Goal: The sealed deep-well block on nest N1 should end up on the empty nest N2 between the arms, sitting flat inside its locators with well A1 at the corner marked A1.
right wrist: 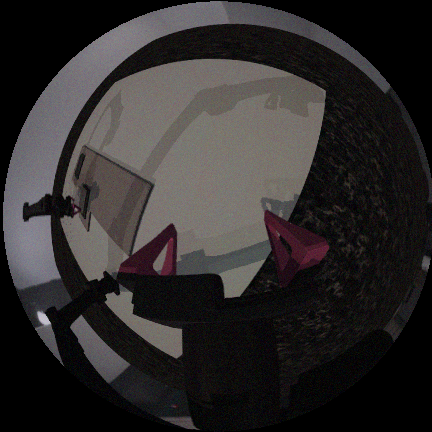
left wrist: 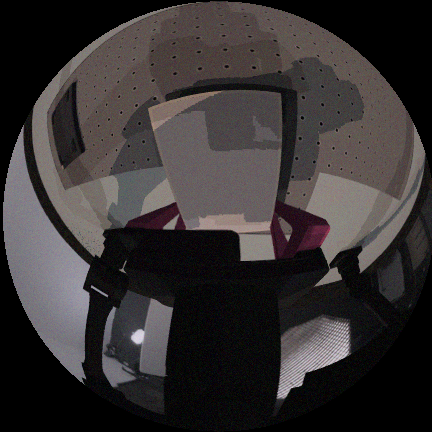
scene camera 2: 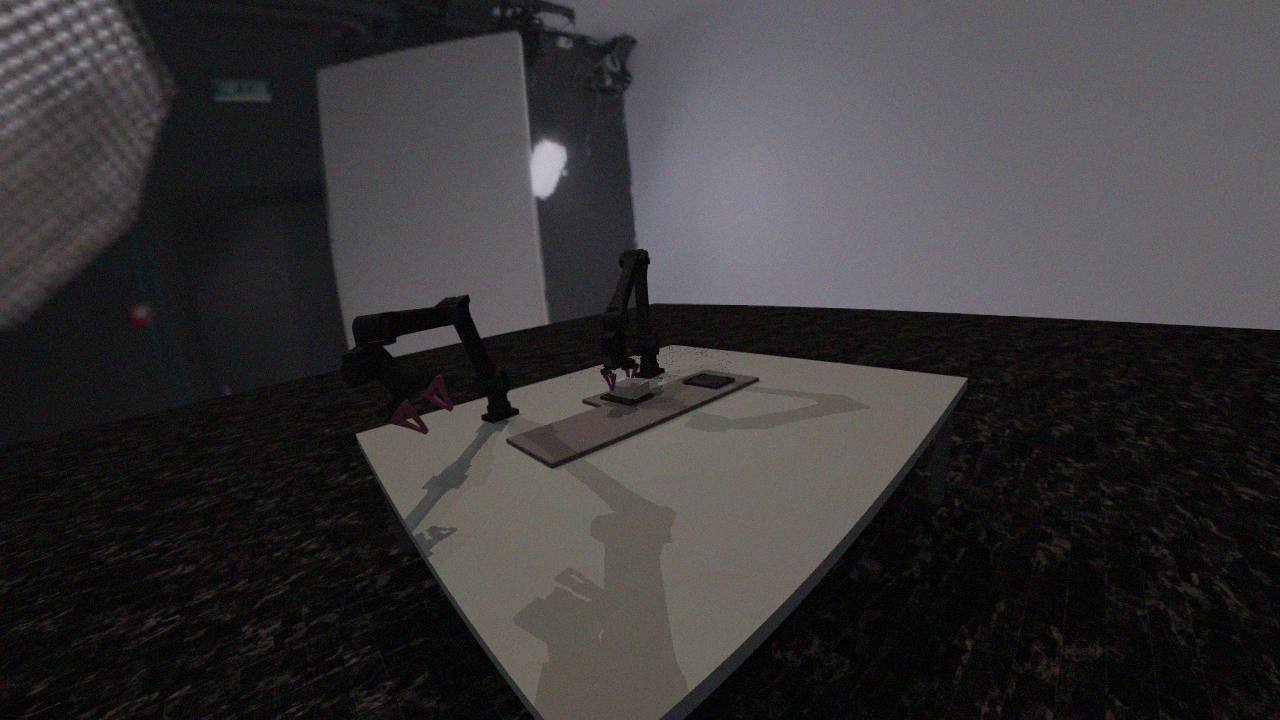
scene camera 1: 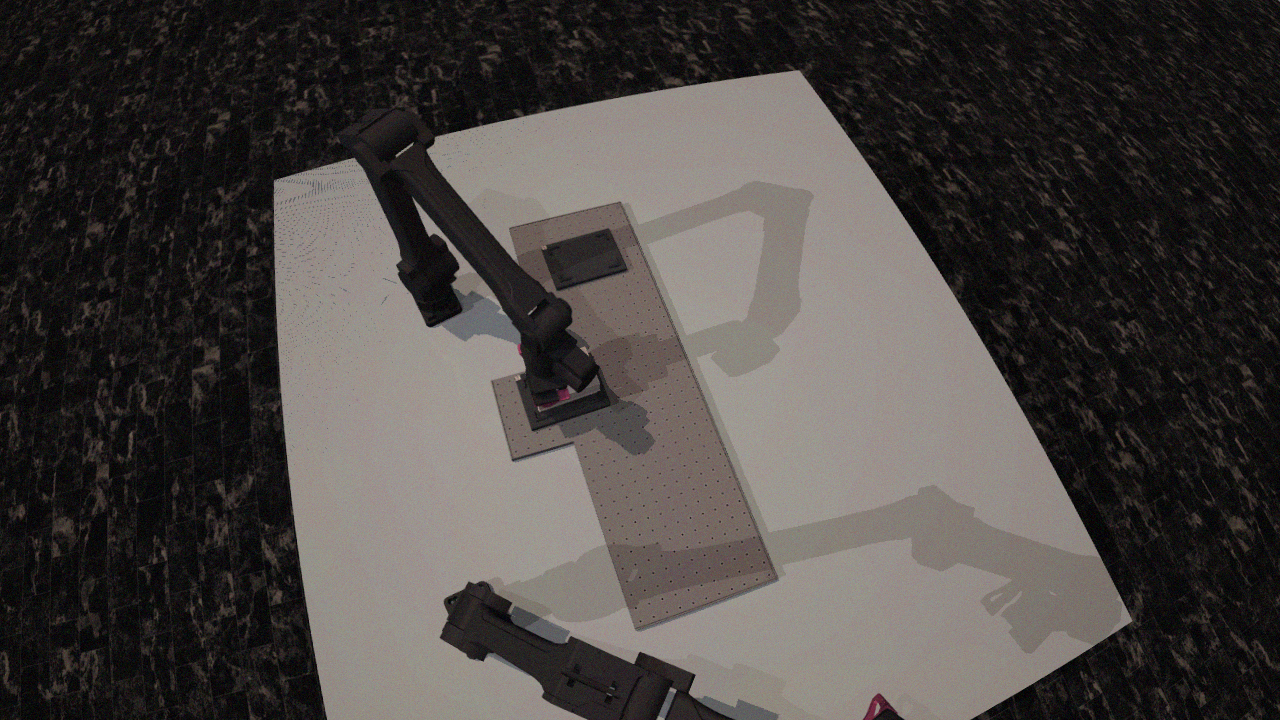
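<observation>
The pale sealed block is at the middle nest, N2, between the arms. My left gripper is shut on it, pink fingers on opposite sides. The block looks about level and on or very close to the nest; I cannot tell whether it is fully down inside the locators. The A1 marks are not readable. Nest N1 is dark and empty. My right gripper is open and empty, high near the table edge.
The perforated base plate lies under both nests on the white table. The left arm reaches over the middle nest. The right arm stands away from the nests, at the bottom of scene camera 1.
</observation>
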